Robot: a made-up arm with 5 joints.
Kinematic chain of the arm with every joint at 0, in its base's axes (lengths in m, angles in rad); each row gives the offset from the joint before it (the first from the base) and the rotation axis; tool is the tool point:
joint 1: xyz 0 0 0.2 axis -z
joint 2: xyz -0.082 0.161 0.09 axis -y
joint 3: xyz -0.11 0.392 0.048 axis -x
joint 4: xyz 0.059 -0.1 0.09 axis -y
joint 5: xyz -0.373 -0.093 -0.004 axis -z
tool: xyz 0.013 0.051 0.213
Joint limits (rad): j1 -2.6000..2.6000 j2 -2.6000..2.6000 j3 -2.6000..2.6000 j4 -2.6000..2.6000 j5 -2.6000..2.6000
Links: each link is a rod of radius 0.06 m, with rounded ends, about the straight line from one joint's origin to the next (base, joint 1, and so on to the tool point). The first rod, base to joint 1, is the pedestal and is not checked.
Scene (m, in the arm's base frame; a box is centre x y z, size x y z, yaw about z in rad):
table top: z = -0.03
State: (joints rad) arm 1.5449 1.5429 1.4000 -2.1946 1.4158
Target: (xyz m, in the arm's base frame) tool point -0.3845 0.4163 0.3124
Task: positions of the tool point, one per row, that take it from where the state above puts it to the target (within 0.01 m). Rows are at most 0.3 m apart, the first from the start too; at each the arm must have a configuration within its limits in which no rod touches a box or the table.
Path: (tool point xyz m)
1: 0.5823 0.5811 0.5656
2: 0.3685 0.7188 0.5160
3: 0.1262 0.7661 0.4589
4: -0.1042 0.7184 0.4009
5: -0.2835 0.5909 0.3494
6: -0.3845 0.4163 0.3124

